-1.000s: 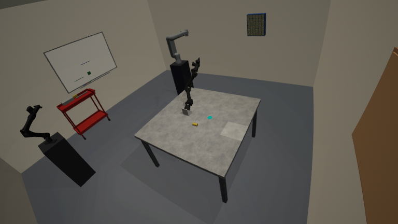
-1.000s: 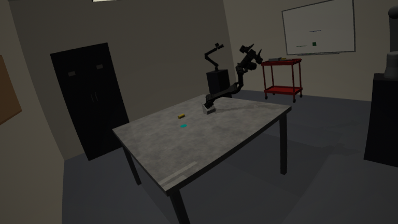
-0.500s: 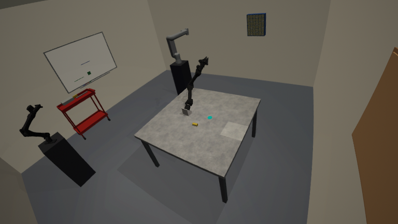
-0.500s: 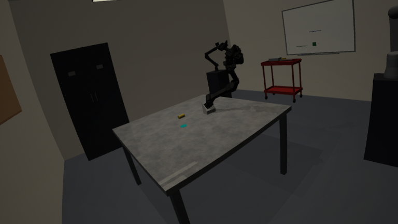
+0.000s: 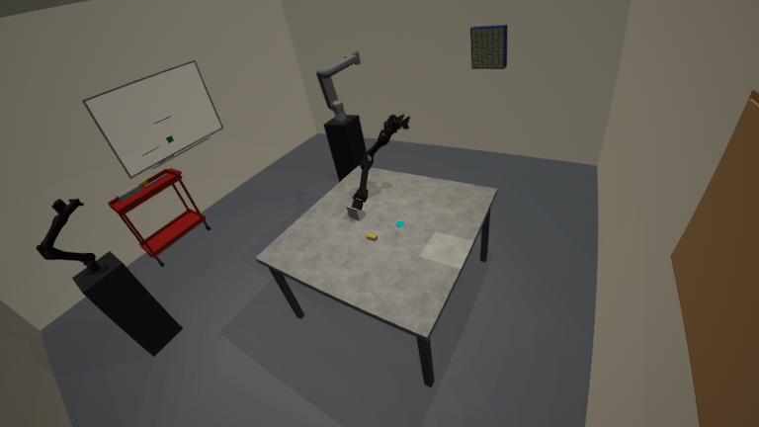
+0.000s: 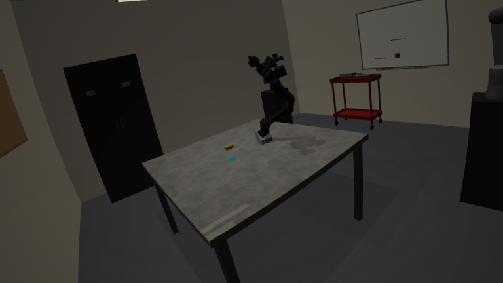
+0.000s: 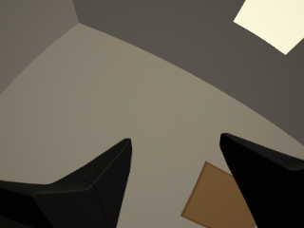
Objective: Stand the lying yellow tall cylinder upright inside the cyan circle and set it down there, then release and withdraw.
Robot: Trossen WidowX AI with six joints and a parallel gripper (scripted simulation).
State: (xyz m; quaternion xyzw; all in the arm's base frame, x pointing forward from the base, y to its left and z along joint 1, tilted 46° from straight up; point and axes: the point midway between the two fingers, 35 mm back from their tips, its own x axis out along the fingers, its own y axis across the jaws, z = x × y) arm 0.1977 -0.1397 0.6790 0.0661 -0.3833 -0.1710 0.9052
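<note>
Now: the yellow tall cylinder 63 cm below my gripper tip, 56 cm to the right of it and 8 cm behind it. The rest, counted from my gripper tip: cyan circle 64 cm below, 37 cm to the right, 3 cm ahead.
</note>
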